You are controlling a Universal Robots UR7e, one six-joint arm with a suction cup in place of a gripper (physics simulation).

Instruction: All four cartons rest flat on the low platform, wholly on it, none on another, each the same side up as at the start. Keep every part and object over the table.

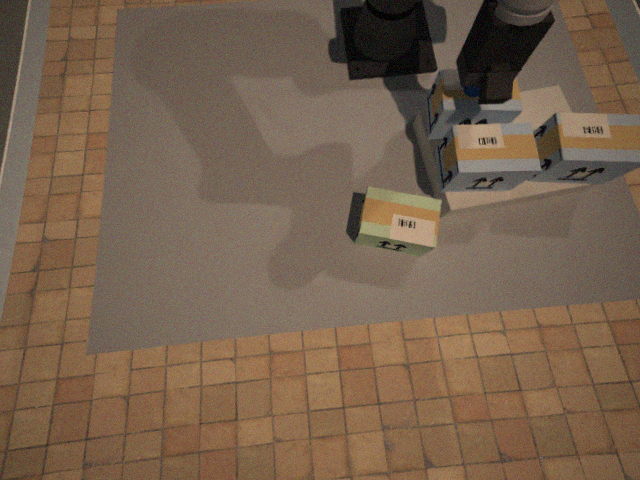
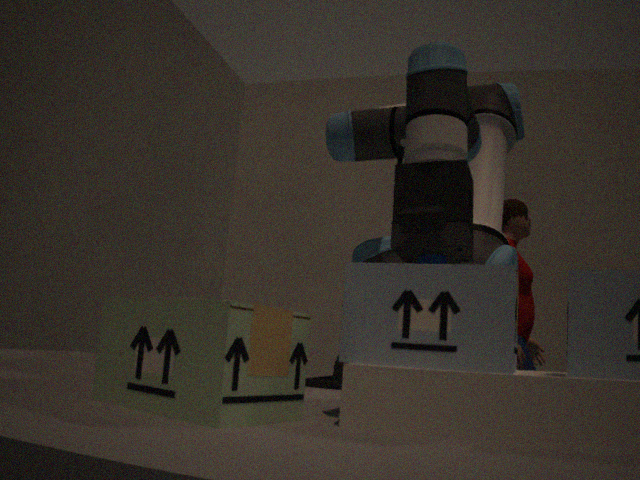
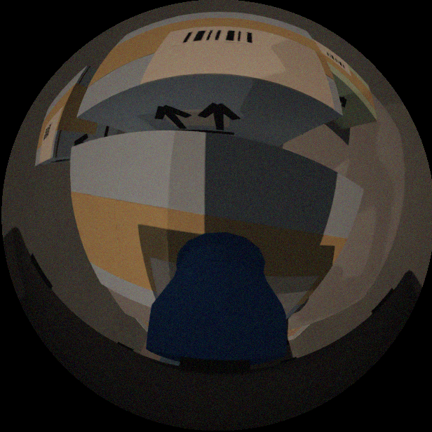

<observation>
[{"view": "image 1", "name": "low platform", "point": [452, 203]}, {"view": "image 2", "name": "blue carton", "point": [460, 317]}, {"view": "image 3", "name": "suction cup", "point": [218, 306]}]
</observation>
